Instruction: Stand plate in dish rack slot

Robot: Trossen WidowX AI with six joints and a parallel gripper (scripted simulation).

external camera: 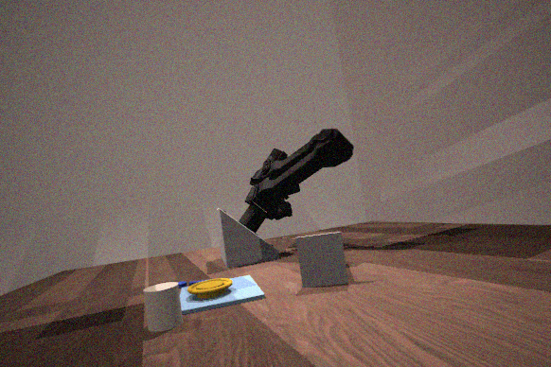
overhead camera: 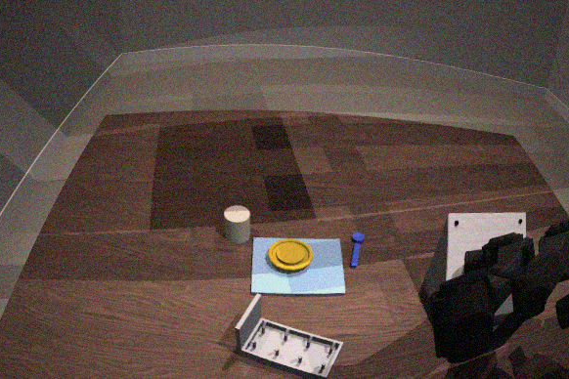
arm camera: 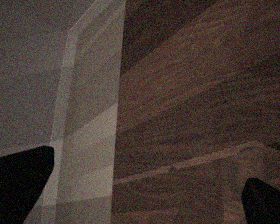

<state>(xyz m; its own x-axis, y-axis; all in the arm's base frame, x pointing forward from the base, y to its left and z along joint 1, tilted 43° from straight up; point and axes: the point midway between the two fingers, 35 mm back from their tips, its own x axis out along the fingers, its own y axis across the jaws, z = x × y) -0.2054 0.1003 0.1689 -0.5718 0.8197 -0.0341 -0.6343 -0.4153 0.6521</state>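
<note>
Now: gripper tip 530 mm short of the yellow plate, 330 mm to the left of it and 110 mm above it. Also, from my gripper tip: beige cylinder: 620 mm ahead, 400 mm to the right, 100 mm below; blue utensil: 410 mm ahead, 360 mm to the right, 120 mm below; grey dish rack: 540 mm ahead, 130 mm to the right, 100 mm below.
</note>
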